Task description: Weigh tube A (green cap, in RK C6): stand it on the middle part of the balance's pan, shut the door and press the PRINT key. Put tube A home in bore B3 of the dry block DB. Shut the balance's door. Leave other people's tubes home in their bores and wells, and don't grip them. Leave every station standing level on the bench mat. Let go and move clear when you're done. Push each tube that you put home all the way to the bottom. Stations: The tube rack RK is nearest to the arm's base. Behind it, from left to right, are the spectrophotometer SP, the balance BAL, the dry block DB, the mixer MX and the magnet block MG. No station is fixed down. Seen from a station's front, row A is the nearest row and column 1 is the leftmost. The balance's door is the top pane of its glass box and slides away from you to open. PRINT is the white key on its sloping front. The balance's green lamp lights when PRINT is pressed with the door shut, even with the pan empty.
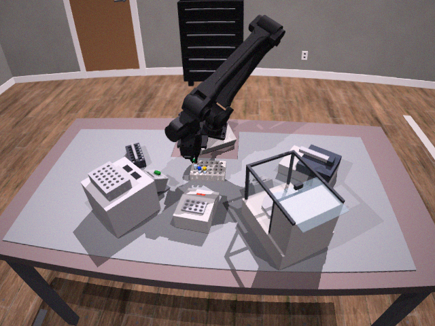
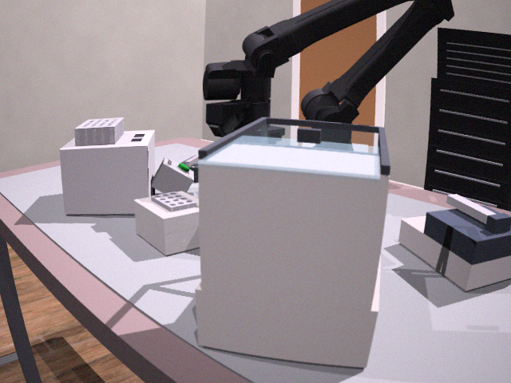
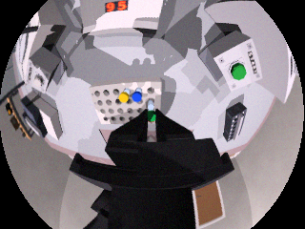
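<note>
My hand is 4 cm above the tube and 2 cm past it. The rest, counted from my hand: dry block: 19 cm ahead, 5 cm to the left, 4 cm below; black block: 27 cm to the right, 6 cm behind, 5 cm below; tube rack RK: 5 cm to the left, 5 cm below, 1 cm behind.
</note>
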